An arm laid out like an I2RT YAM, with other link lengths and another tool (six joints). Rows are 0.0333 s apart.
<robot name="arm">
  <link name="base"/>
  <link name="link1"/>
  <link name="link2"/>
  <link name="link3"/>
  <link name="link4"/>
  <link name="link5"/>
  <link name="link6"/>
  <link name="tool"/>
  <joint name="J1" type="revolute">
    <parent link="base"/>
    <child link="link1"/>
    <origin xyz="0 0 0.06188"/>
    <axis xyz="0 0 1"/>
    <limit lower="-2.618" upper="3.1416"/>
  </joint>
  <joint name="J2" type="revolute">
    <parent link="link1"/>
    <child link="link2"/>
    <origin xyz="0.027 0.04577 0.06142" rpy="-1.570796 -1.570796 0"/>
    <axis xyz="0 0 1"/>
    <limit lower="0" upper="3.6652"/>
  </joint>
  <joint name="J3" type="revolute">
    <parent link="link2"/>
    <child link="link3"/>
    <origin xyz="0 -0.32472 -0.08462" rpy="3.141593 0 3.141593"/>
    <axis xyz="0 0 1"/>
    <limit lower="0" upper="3.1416"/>
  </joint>
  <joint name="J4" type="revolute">
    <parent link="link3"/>
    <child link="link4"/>
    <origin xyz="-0.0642 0.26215 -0.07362" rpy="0 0 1.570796"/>
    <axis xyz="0 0 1"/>
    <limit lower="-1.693" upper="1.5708"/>
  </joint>
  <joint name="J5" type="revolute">
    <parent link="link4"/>
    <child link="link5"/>
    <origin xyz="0.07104 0.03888 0.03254" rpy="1.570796 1.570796 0"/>
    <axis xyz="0 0 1"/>
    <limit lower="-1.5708" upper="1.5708"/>
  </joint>
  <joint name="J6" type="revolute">
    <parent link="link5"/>
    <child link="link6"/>
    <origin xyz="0 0.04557 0.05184" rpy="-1.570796 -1.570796 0"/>
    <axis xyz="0 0 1"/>
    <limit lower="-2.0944" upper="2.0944"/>
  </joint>
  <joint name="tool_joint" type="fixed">
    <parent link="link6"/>
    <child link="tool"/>
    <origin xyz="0.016 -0.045 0.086" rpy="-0.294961 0 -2.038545"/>
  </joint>
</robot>
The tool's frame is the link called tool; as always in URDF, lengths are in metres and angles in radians.
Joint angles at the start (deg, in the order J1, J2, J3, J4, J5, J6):
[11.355, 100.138, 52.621, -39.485, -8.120, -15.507]
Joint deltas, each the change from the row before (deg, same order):
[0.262, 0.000, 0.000, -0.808, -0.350, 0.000]
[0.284, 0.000, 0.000, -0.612, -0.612, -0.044]
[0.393, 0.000, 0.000, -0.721, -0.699, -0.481]
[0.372, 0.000, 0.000, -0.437, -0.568, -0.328]
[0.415, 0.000, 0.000, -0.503, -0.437, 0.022]
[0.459, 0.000, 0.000, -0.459, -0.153, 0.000]
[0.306, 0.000, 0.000, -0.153, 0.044, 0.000]
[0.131, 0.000, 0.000, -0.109, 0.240, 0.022]
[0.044, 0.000, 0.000, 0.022, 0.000, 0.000]
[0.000, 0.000, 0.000, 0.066, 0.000, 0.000]
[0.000, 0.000, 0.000, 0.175, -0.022, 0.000]
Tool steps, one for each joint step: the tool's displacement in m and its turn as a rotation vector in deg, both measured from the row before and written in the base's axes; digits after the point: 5 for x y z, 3 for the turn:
[-0.00320, 0.00161, -0.00007, 0.182, 0.861, 0.278]
[-0.00262, 0.00246, -0.00019, 0.474, 0.717, 0.348]
[-0.00279, 0.00317, -0.00016, 0.539, 0.772, 0.882]
[-0.00186, 0.00294, -0.00013, 0.469, 0.493, 0.701]
[-0.00237, 0.00272, -0.00004, 0.313, 0.592, 0.395]
[-0.00210, 0.00228, 0.00008, 0.043, 0.482, 0.458]
[-0.00078, 0.00130, 0.00006, -0.079, 0.138, 0.306]
[-0.00038, -0.00001, 0.00013, -0.260, 0.052, 0.113]
[0.00004, 0.00024, -0.00001, 0.005, -0.021, 0.044]
[0.00023, 0.00006, -0.00002, 0.016, -0.064, 0.000]
[0.00061, 0.00021, -0.00006, 0.064, -0.164, 0.000]

